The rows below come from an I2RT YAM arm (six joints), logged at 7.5 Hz.
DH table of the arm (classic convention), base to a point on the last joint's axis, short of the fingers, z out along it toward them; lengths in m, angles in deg. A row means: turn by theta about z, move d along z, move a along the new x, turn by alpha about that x. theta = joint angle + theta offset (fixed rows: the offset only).
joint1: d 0.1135, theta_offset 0, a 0.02, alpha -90
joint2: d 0, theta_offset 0, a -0.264, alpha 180
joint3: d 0, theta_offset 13.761, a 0.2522, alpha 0
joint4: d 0, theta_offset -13.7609, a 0.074, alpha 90
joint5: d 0, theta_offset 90, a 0, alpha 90
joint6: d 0.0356, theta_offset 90, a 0, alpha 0
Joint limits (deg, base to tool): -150..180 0..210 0..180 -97..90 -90..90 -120..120
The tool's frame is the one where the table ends.
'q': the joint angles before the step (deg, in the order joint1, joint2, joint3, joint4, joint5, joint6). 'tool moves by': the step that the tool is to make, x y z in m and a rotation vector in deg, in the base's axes. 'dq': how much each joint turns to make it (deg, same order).
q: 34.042, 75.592, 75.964, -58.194, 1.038, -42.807
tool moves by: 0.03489, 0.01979, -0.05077, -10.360, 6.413, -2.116
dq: 0.044, 11.367, 0.001, 0.262, 5.420, -0.306
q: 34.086, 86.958, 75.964, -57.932, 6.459, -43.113
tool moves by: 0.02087, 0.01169, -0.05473, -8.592, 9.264, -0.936
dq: -0.131, 10.667, 0.001, -1.858, 2.076, 0.285
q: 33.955, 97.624, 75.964, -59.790, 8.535, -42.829
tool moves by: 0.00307, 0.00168, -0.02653, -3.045, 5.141, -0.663
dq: -0.088, 4.197, -0.917, -0.941, -0.284, 0.612
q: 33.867, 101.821, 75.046, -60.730, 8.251, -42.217
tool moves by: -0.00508, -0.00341, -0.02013, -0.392, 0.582, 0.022
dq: 0.000, 0.153, -4.545, 4.000, 0.000, -0.022
